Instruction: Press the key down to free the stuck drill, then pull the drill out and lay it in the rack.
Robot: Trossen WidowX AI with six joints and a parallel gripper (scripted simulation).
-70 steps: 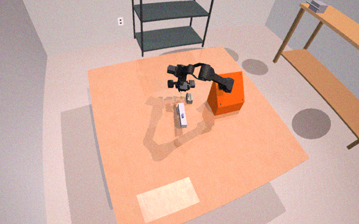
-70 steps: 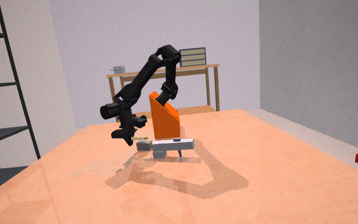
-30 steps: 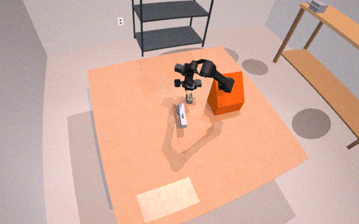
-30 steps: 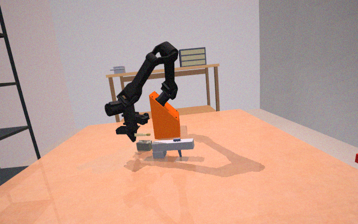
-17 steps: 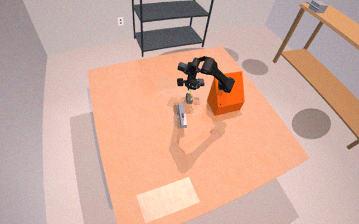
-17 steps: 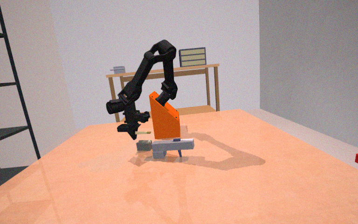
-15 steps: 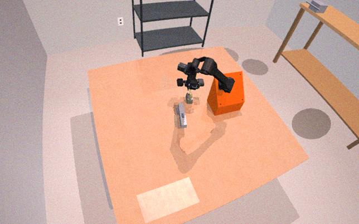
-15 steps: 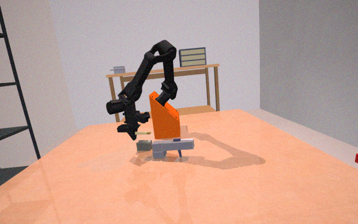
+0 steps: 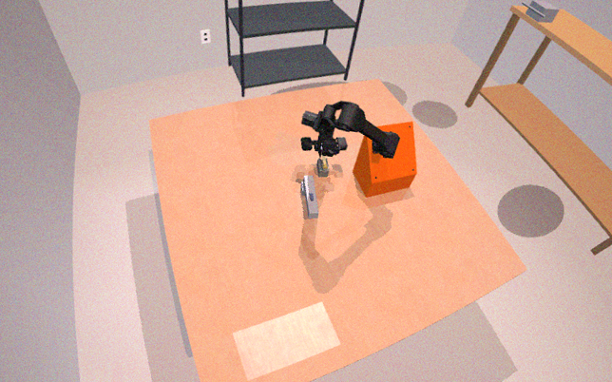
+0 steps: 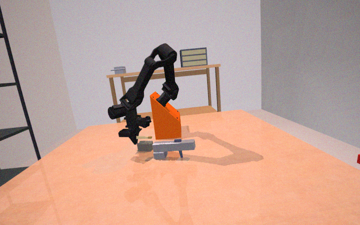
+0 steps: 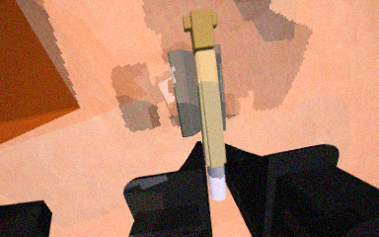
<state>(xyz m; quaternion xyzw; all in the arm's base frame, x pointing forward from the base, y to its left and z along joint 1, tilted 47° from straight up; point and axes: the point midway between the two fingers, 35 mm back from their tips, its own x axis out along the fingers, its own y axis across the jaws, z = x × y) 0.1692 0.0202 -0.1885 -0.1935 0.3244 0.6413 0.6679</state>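
Right now the drill is 40 mm to the left of my gripper tip, 40 mm above it and 10 mm ahead of it. Round my gripper tip: rack 50 mm to the left, 10 mm below, 10 mm ahead; then blue key 230 mm to the left, 120 mm ahead, 20 mm above.
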